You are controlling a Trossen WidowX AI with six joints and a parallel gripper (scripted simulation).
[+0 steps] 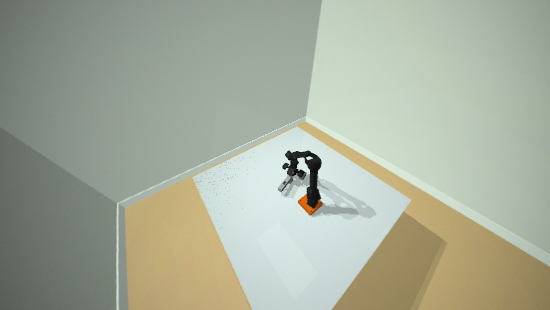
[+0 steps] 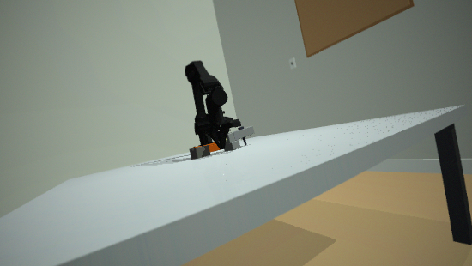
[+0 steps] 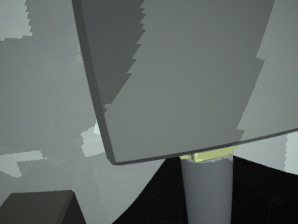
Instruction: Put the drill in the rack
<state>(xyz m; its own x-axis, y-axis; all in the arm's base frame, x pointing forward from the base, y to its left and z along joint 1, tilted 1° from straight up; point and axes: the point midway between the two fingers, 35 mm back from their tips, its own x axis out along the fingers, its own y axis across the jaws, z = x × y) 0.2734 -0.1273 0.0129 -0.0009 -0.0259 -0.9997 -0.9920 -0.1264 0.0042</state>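
My gripper tip is now 5 cm to the right of the drill, 4 cm below it and 1 cm past it. The rest, counted from my gripper tip: rack 7 cm behind, 6 cm to the right, 1 cm above.
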